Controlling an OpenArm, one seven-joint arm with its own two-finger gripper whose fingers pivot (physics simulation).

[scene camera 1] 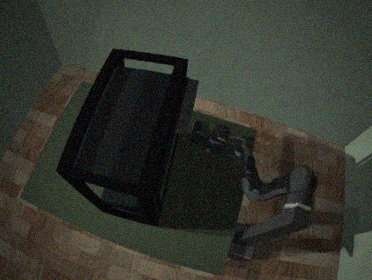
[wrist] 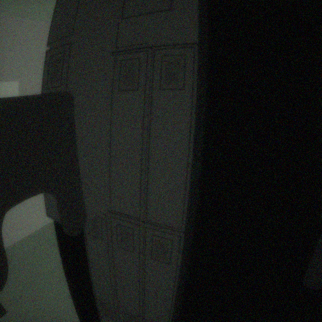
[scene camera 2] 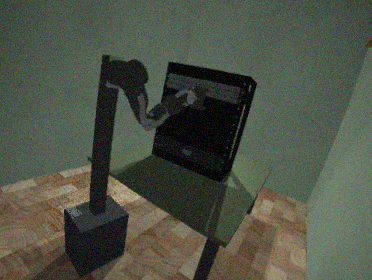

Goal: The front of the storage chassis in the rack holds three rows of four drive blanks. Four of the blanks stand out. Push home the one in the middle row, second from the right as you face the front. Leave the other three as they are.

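The storage chassis (scene camera 1: 188,102) (scene camera 2: 222,91) sits high in the black rack (scene camera 1: 180,75) (scene camera 2: 210,74). In the wrist view, the grey blank fronts (wrist: 127,150) run upright, with dark seams and small square outlines. The view is dim, so I cannot tell which blanks stand out, or how far the middle-row one does. My gripper (scene camera 1: 201,134) (scene camera 2: 201,98) is in front of the chassis, near its lower part, and its fingers stand apart and hold nothing. One dark finger (wrist: 40,145) covers the left side of the wrist view. Whether it touches a blank is hidden.
The rack stands on a green table (scene camera 1: 125,225) (scene camera 2: 150,175). A dark opening of the rack lies below the chassis, with another unit (scene camera 2: 186,151) near its bottom. The arm hangs from a dark column (scene camera 2: 102,150) on a box base (scene camera 2: 95,240).
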